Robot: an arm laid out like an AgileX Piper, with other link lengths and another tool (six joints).
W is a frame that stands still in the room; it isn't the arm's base.
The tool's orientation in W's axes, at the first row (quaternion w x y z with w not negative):
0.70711 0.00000 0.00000 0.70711
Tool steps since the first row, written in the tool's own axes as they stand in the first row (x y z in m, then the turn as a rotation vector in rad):
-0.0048 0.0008 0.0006 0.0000 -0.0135 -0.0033
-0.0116 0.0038 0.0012 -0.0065 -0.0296 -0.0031
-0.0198 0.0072 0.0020 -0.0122 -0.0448 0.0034
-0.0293 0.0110 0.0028 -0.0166 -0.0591 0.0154
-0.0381 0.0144 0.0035 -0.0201 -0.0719 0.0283
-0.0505 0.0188 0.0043 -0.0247 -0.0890 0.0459
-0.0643 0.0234 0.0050 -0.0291 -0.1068 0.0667
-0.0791 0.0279 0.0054 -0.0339 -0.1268 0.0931
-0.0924 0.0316 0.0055 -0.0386 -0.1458 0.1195
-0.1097 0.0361 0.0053 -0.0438 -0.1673 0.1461
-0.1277 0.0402 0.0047 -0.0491 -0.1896 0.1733
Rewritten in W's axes. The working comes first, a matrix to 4 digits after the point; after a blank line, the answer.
The tool's axes in the first row as the columns of a matrix, in W's axes (used below as rounded here):
0.0000 -1.0000 0.0000
1.0000 0.0000 0.0000
0.0000 0.0000 1.0000

-0.0008 -0.0048 0.0006 0.0135 0.0000 -0.0033
-0.0038 -0.0116 0.0012 0.0296 -0.0065 -0.0031
-0.0072 -0.0198 0.0020 0.0448 -0.0122 0.0034
-0.0110 -0.0293 0.0028 0.0591 -0.0166 0.0154
-0.0144 -0.0381 0.0035 0.0719 -0.0201 0.0283
-0.0188 -0.0505 0.0043 0.0890 -0.0247 0.0459
-0.0234 -0.0643 0.0050 0.1068 -0.0291 0.0667
-0.0279 -0.0791 0.0054 0.1268 -0.0339 0.0931
-0.0316 -0.0924 0.0055 0.1458 -0.0386 0.1195
-0.0361 -0.1097 0.0053 0.1673 -0.0438 0.1461
-0.0402 -0.1277 0.0047 0.1896 -0.0491 0.1733

